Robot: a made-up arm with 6 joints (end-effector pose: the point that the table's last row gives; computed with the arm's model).
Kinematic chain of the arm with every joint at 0, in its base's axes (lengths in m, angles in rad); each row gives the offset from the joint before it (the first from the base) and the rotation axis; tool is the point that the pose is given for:
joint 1: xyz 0 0 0.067 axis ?
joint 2: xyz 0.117 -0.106 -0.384 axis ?
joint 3: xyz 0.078 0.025 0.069 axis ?
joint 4: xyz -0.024 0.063 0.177 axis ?
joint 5: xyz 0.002 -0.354 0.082 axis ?
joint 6: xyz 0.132 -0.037 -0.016 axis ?
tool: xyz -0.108 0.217 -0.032
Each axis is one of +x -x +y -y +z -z.
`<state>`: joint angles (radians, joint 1 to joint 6).
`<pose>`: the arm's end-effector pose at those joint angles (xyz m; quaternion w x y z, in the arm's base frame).
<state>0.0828 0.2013 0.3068 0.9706 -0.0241 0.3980</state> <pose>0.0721 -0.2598 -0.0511 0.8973 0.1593 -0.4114 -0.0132</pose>
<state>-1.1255 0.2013 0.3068 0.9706 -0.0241 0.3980</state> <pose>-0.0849 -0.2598 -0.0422 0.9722 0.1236 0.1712 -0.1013</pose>
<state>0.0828 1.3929 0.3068 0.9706 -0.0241 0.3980</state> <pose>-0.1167 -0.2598 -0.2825 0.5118 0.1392 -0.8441 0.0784</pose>
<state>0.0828 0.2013 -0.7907 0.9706 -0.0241 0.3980</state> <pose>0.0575 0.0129 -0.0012 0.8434 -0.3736 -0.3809 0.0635</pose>
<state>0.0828 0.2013 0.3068 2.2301 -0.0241 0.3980</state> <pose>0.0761 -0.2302 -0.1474 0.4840 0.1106 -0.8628 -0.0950</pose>
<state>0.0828 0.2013 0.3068 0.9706 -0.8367 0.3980</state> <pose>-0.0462 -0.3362 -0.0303 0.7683 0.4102 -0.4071 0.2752</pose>
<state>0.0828 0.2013 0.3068 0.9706 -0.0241 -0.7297</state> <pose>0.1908 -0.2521 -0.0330 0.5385 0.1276 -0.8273 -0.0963</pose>
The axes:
joint 1: -y
joint 2: -y
joint 3: +x
joint 4: -y
joint 5: -x
joint 6: +y

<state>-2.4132 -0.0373 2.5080 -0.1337 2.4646 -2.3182</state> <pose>-0.7883 0.2016 0.3649 0.9989 0.0122 0.0131 -0.0445</pose>
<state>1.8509 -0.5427 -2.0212 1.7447 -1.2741 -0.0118</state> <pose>0.1232 0.1477 0.1497 0.5090 -0.6481 -0.3206 0.4670</pose>
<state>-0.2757 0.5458 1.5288 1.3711 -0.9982 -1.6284</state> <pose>-0.0633 -0.4634 -0.3603 0.3603 -0.4698 0.5461 0.5926</pose>
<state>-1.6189 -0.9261 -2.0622 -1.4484 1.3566 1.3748</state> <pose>-0.2792 0.0761 -0.1728 0.5360 0.7449 0.3316 -0.2189</pose>
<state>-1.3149 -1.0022 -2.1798 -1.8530 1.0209 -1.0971</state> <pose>-0.0778 0.1809 -0.2381 0.3978 0.3521 -0.5382 -0.6543</pose>
